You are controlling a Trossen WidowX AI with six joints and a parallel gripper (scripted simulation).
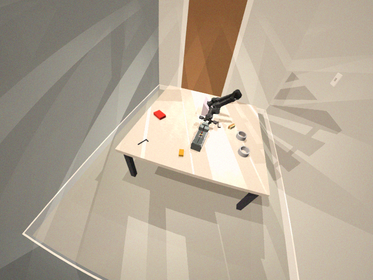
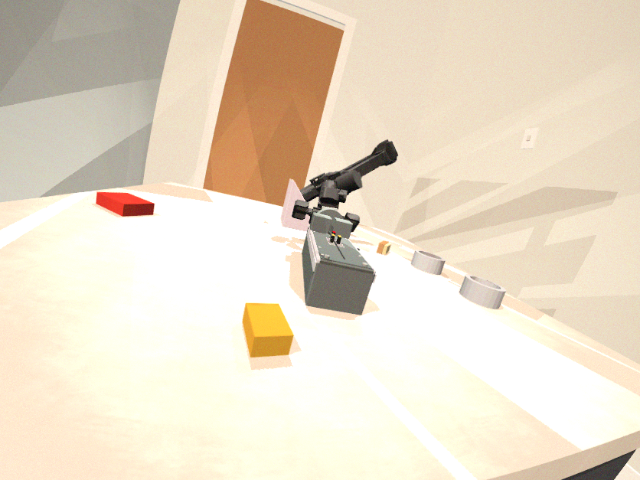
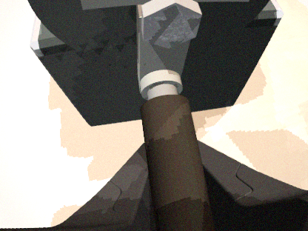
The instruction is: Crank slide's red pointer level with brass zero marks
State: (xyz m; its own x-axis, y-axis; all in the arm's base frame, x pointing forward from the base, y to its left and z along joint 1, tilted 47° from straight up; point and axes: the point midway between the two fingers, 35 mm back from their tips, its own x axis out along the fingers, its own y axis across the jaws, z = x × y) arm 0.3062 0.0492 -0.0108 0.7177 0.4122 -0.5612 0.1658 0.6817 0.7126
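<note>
My gripper tip is 130 mm short of the red pointer, 20 mm to the left of it and 50 mm below it. Also, from my gripper tip: dark brown crank handle 20 mm behind, 30 mm above; then yellow block 360 mm ahead, 150 mm to the right, 20 mm below; then tan block 150 mm behind, 280 mm to the left, 20 mm below.
</note>
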